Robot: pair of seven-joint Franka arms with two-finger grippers.
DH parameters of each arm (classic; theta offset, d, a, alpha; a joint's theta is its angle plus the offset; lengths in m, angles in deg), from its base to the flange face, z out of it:
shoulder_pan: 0 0.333 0 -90
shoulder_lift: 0 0 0 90
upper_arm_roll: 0 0.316 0.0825 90
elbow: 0 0 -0.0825 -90
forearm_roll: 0 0.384 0 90
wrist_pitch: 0 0 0.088 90
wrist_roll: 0 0.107 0 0
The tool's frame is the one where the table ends.
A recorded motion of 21 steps. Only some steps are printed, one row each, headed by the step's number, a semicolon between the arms.
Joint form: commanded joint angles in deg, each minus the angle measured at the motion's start. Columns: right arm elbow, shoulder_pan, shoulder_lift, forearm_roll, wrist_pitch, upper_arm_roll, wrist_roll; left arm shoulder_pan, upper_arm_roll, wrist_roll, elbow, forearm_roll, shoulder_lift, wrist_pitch.
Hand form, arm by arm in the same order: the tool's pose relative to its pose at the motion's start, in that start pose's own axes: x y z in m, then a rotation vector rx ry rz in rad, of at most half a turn. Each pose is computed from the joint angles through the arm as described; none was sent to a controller.
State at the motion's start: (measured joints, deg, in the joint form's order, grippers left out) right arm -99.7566 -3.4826 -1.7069 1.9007 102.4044 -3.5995 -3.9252; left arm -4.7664 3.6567 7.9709 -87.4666 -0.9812 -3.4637 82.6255
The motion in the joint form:
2: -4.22 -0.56 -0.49 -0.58 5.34 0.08 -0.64; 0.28 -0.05 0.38 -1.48 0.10 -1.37 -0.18
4: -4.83 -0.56 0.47 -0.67 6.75 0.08 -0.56; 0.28 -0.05 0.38 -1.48 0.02 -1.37 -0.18
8: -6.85 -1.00 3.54 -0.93 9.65 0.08 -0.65; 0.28 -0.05 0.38 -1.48 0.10 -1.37 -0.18
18: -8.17 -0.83 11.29 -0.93 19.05 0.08 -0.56; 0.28 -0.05 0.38 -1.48 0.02 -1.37 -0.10
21: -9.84 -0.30 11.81 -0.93 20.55 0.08 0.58; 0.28 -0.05 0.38 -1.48 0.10 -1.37 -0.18
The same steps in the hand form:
2: -0.0011 0.0066 0.0220 -0.0126 0.0275 -0.0037; -0.0083 -0.0015 -0.0001 -0.0005 -0.0050 0.0025
4: 0.0029 0.0072 0.0346 -0.0151 0.0246 -0.0022; -0.0083 -0.0014 -0.0001 -0.0019 -0.0048 0.0027
8: 0.0100 0.0135 0.0781 -0.0207 -0.0139 0.0039; -0.0083 -0.0015 -0.0001 -0.0005 -0.0050 0.0025
18: 0.0344 0.0156 0.1559 -0.0304 -0.0086 0.0035; -0.0081 -0.0014 -0.0002 -0.0017 -0.0034 0.0027
21: 0.0307 0.0104 0.1725 -0.0299 -0.0205 0.0147; -0.0083 -0.0015 -0.0001 -0.0005 -0.0050 0.0025

